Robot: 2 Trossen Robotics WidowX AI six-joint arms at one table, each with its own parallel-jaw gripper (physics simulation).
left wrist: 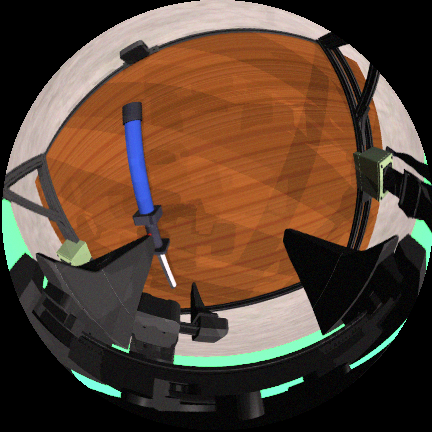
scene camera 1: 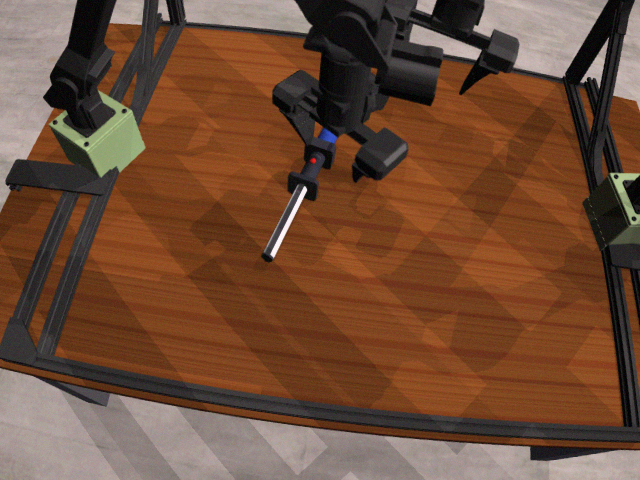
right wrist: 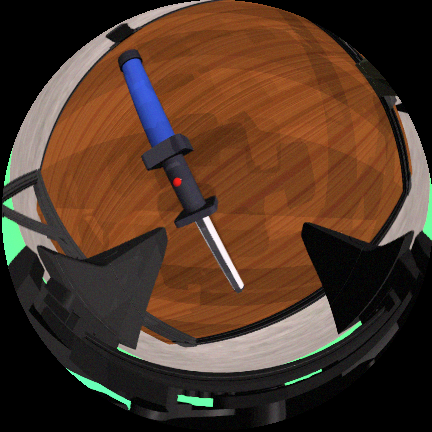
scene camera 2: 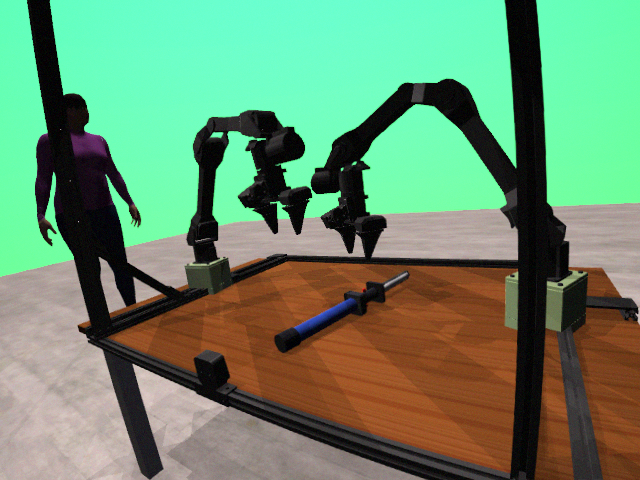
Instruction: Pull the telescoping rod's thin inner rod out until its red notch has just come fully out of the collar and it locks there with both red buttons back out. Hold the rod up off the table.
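The telescoping rod lies on the table. Its blue tube [scene camera 2: 325,317] [left wrist: 137,167] [right wrist: 150,107] has a black end cap; in scene camera 1 the right gripper hides most of it. The dark collar [scene camera 1: 310,169] [scene camera 2: 370,296] [right wrist: 188,191] has two square flanges and one red button [scene camera 1: 313,160] [right wrist: 177,182] showing; the other is hidden. The silver inner rod [scene camera 1: 285,224] [scene camera 2: 396,280] [left wrist: 167,270] [right wrist: 222,255] sticks out, with no red notch visible. My right gripper [scene camera 2: 360,255] [right wrist: 236,232] is open above the rod. My left gripper [scene camera 2: 286,233] [left wrist: 219,239] is open, high above the table.
The two grippers are near each other above the table's middle. Green arm bases [scene camera 1: 100,142] [scene camera 2: 208,275] stand at the sides. A black box [scene camera 2: 211,367] [left wrist: 134,52] sits on the table's edge rail. A dark frame post [scene camera 2: 527,155] rises at the right in scene camera 2.
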